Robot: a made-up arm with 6 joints. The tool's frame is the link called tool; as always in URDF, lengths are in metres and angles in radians.
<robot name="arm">
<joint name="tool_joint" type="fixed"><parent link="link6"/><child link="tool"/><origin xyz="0 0 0" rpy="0 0 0"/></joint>
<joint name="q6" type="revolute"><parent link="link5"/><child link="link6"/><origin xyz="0 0 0.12" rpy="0 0 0"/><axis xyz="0 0 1"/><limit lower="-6.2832" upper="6.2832"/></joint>
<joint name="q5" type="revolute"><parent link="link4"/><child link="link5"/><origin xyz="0 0 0" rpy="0 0 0"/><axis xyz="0 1 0"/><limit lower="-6.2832" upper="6.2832"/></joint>
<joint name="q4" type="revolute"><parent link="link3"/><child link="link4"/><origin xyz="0 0 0.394" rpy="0 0 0"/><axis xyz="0 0 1"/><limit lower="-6.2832" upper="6.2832"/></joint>
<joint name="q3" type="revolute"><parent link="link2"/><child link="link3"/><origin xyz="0 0 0.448" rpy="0 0 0"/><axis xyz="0 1 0"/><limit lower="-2.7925" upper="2.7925"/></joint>
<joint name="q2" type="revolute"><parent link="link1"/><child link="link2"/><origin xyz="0 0.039 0" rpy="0 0 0"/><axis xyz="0 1 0"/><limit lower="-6.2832" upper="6.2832"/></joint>
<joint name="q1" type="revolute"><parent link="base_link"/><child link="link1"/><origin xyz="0 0 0.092" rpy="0 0 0"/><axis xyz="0 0 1"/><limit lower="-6.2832" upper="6.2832"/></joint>
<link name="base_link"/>
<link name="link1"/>
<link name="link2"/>
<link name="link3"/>
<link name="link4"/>
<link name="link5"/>
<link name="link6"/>
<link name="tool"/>
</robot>
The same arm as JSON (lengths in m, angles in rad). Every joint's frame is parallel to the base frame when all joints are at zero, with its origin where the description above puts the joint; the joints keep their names.
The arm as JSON. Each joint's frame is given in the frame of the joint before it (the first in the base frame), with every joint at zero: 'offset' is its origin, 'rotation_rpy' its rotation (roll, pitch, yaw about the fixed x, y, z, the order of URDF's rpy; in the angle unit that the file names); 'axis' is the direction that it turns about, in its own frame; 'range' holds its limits. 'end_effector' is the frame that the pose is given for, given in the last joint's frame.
{
  "length_unit": "m",
  "angle_unit": "rad",
  "chain": [
    {
      "id": "q1",
      "offset": [
        0.0,
        0.0,
        0.092
      ],
      "rotation_rpy": [
        0.0,
        0.0,
        0.0
      ],
      "axis": [
        0.0,
        0.0,
        1.0
      ],
      "range": [
        -6.2832,
        6.2832
      ]
    },
    {
      "id": "q2",
      "offset": [
        0.0,
        0.039,
        0.0
      ],
      "rotation_rpy": [
        0.0,
        0.0,
        0.0
      ],
      "axis": [
        0.0,
        1.0,
        0.0
      ],
      "range": [
        -6.2832,
        6.2832
      ]
    },
    {
      "id": "q3",
      "offset": [
        0.0,
        0.0,
        0.448
      ],
      "rotation_rpy": [
        0.0,
        0.0,
        0.0
      ],
      "axis": [
        0.0,
        1.0,
        0.0
      ],
      "range": [
        -2.7925,
        2.7925
      ]
    },
    {
      "id": "q4",
      "offset": [
        0.0,
        0.0,
        0.394
      ],
      "rotation_rpy": [
        0.0,
        0.0,
        0.0
      ],
      "axis": [
        0.0,
        0.0,
        1.0
      ],
      "range": [
        -6.2832,
        6.2832
      ]
    },
    {
      "id": "q5",
      "offset": [
        0.0,
        0.0,
        0.0
      ],
      "rotation_rpy": [
        0.0,
        0.0,
        0.0
      ],
      "axis": [
        0.0,
        1.0,
        0.0
      ],
      "range": [
        -6.2832,
        6.2832
      ]
    },
    {
      "id": "q6",
      "offset": [
        0.0,
        0.0,
        0.12
      ],
      "rotation_rpy": [
        0.0,
        0.0,
        0.0
      ],
      "axis": [
        0.0,
        0.0,
        1.0
      ],
      "range": [
        -6.2832,
        6.2832
      ]
    }
  ],
  "end_effector": {
    "offset": [
      0.0,
      0.0,
      0.0
    ],
    "rotation_rpy": [
      0.0,
      0.0,
      0.0
    ]
  }
}

